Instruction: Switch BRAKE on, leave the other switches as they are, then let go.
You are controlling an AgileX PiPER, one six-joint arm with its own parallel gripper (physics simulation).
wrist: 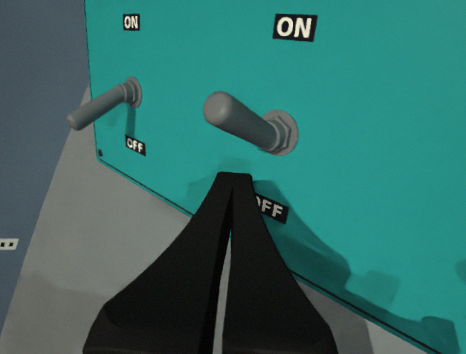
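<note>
The BRAKE switch lever (242, 121) is the large grey one near the middle of the wrist view. It sticks out from its round collar and tilts upward, toward its ON label (295, 27). Its name plate does not show. My gripper (233, 190) is shut, with nothing between its fingertips. The tips are below the lever and apart from it, and they partly cover the OFF label (273, 209). The left neighbour's lever (100, 106) tilts down, toward its own OFF label (135, 145).
The teal panel (380, 150) fills much of the view, with its lower edge running down to the right. A grey surface (100, 225) shows beneath and left of it. A small white marked piece (8, 244) shows at the left edge. Shadows fall on the lower panel.
</note>
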